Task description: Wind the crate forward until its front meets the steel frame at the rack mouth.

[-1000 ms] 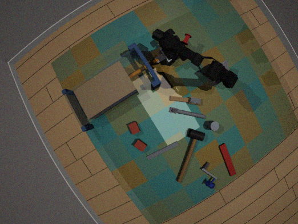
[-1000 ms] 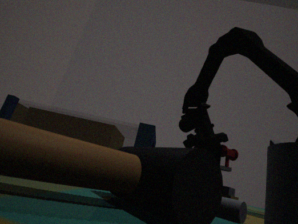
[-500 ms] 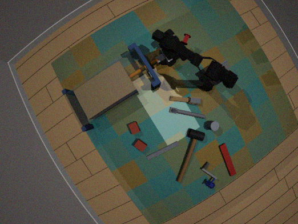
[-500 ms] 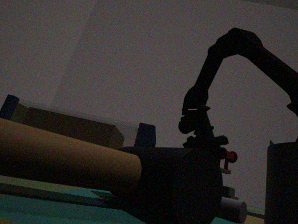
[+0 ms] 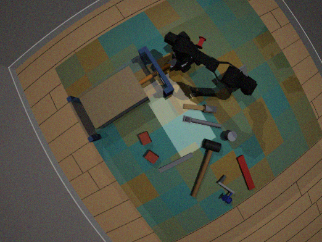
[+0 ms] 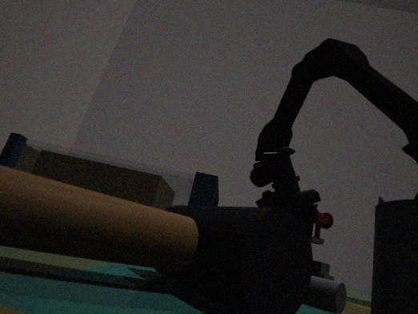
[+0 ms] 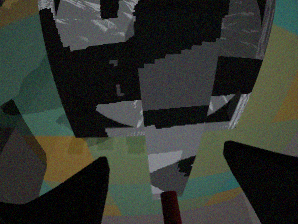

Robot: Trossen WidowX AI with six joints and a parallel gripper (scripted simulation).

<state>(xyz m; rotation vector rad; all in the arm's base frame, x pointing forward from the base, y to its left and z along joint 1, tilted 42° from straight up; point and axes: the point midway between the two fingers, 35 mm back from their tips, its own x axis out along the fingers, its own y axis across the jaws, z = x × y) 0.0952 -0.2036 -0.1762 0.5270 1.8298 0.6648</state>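
Right now the red-knobbed crank is 10 mm above my gripper tip. The rest, counted from my gripper tip: grey winch 60 mm below, 50 mm ahead, 10 mm to the right; red knob 40 mm above, 30 mm behind; blue steel frame 220 mm ahead, 20 mm to the right, 20 mm above.
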